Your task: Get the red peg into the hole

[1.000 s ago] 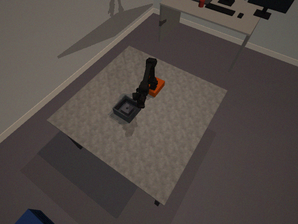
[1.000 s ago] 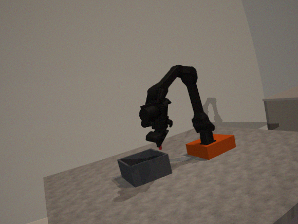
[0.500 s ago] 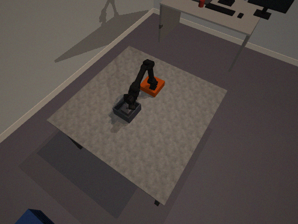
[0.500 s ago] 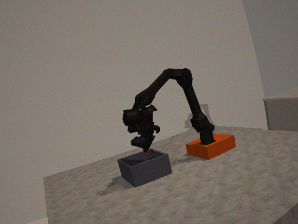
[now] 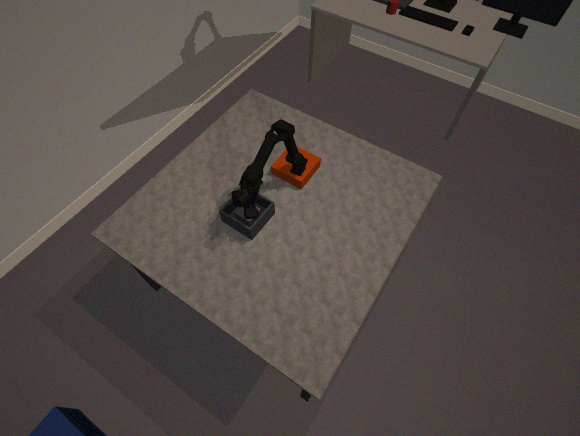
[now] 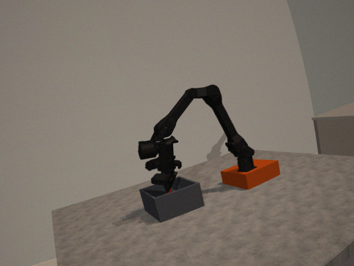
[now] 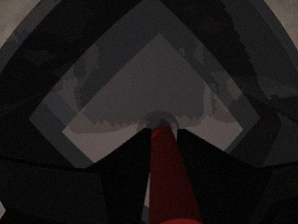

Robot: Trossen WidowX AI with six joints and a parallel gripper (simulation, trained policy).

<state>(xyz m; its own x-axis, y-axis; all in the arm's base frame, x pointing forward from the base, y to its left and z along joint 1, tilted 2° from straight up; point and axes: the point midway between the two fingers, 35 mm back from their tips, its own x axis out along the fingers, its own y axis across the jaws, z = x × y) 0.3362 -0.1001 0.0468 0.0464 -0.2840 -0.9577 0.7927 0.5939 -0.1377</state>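
Right now my gripper tip is 10 mm below the red peg. From my gripper tip the other things lie so: grey plate (30 mm below); then dark grey box (50 mm below).
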